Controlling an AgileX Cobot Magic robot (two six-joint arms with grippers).
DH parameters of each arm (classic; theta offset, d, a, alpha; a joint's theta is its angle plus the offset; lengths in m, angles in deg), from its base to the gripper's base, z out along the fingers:
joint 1: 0 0.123 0 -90
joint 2: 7.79 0 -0.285 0
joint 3: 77.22 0 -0.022 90
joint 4: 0 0.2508 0 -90
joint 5: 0 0 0.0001 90
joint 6: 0 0.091 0 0
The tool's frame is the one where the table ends.
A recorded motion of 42 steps. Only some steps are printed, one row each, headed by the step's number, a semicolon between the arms.
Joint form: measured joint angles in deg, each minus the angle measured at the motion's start. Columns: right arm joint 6, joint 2, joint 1, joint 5, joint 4, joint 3; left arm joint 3, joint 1, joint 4, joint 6, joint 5, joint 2.
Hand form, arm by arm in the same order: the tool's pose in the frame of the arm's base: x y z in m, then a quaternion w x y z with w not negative. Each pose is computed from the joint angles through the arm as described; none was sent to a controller.
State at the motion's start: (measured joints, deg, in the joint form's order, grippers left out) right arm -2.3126 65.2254 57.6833 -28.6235 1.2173 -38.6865; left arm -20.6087 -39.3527 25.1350 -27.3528 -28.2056 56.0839
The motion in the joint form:
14: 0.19 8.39 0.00 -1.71 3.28 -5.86; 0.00 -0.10 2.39 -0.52 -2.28 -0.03
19: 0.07 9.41 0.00 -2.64 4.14 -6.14; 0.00 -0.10 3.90 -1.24 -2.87 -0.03
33: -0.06 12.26 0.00 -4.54 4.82 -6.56; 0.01 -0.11 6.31 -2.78 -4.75 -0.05
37: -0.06 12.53 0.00 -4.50 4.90 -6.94; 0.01 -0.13 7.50 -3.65 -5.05 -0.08
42: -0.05 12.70 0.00 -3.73 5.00 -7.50; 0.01 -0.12 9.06 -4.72 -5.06 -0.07
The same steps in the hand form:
14: 0.1558 0.2396 0.3322 0.65271 -0.30012 0.59680 0.35740; 0.1332 -0.1372 0.2661 0.60487 0.29838 0.65989 -0.33112
19: 0.1586 0.2424 0.3301 0.65308 -0.29366 0.59889 0.35857; 0.1320 -0.1381 0.2665 0.60490 0.30631 0.65477 -0.33399
33: 0.1648 0.2507 0.3208 0.65065 -0.29058 0.60447 0.35613; 0.1294 -0.1400 0.2683 0.60662 0.31697 0.64193 -0.34566
37: 0.1656 0.2519 0.3215 0.65087 -0.28977 0.60439 0.35653; 0.1284 -0.1406 0.2683 0.60473 0.32174 0.63956 -0.34892
42: 0.1664 0.2533 0.3225 0.64849 -0.29033 0.60686 0.35620; 0.1274 -0.1412 0.2677 0.60089 0.32821 0.63905 -0.35047

